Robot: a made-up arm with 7 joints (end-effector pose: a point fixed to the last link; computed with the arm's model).
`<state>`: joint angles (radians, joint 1 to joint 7).
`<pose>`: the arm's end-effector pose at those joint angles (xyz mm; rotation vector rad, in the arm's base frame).
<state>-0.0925 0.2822 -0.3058 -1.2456 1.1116 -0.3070 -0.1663</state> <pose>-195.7 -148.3 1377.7 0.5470 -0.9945 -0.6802</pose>
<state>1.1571 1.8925 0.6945 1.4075 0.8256 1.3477 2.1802</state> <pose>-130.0 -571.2 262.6 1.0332 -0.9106 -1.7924</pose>
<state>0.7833 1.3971 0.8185 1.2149 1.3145 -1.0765 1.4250</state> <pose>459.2 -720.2 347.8 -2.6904 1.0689 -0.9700</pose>
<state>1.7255 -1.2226 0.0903 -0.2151 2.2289 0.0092 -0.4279</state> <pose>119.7 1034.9 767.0 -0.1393 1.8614 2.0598</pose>
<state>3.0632 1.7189 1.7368 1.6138 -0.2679 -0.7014 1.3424</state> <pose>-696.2 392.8 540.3 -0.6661 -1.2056 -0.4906</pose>
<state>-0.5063 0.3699 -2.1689 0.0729 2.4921 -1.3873 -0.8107</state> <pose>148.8 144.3 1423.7 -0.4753 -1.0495 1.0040</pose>
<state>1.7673 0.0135 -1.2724 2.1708 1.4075 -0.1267 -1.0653</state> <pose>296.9 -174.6 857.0 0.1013 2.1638 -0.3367</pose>
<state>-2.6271 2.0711 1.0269 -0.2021 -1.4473 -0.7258 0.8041</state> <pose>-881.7 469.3 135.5 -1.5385 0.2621 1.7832</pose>
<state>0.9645 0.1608 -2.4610 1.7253 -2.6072 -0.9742 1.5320</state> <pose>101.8 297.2 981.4 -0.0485 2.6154 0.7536</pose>
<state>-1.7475 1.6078 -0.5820 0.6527 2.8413 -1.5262 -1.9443</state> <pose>-318.6 696.5 308.5 2.1538 -0.1407 -0.7679</pose>
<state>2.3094 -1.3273 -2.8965 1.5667 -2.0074 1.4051 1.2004</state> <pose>363.5 634.8 403.0 0.3070 -2.3328 -1.7731</pose>
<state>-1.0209 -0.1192 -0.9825 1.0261 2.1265 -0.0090 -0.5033</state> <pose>-168.3 286.0 1394.6 -0.9164 -0.3268 0.3027</pose>
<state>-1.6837 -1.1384 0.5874 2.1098 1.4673 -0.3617 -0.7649</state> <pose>200.3 -142.0 977.8 -0.7493 0.6111 1.0942</pose>
